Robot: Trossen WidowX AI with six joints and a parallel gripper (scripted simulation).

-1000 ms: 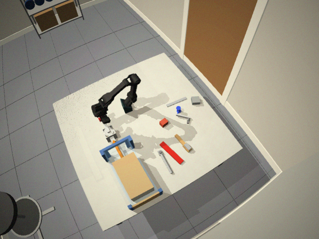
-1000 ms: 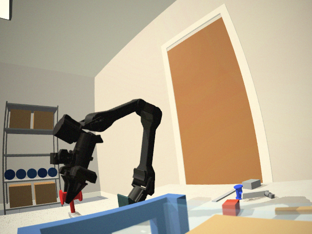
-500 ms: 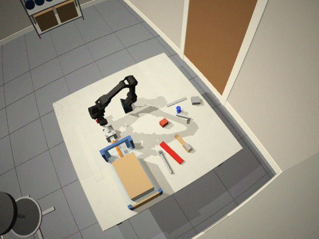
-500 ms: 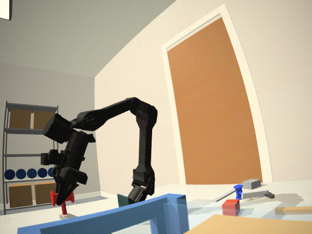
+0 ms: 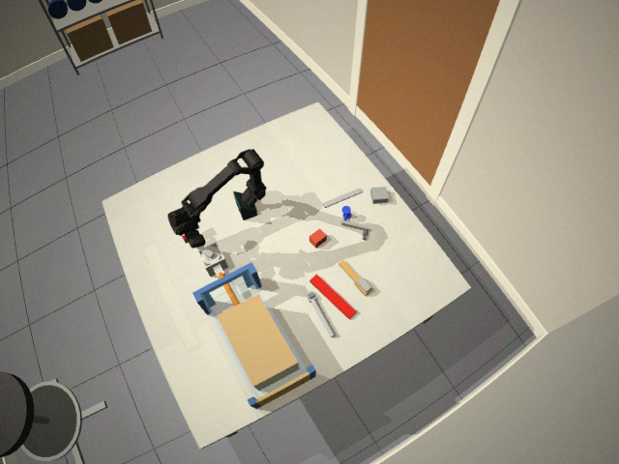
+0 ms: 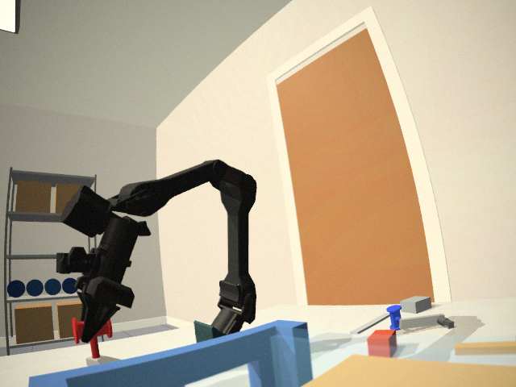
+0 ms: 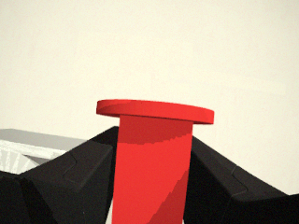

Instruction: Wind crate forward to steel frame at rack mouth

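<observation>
Right now the winch is 80 mm ahead of my gripper tip, 50 mm to the left of it and 100 mm below it. From my gripper tip the other things lie so: red bar (490 mm ahead, 400 mm to the left, 120 mm below); wooden brush (480 mm ahead, 520 mm to the left, 110 mm below); red grip (20 mm to the left).
</observation>
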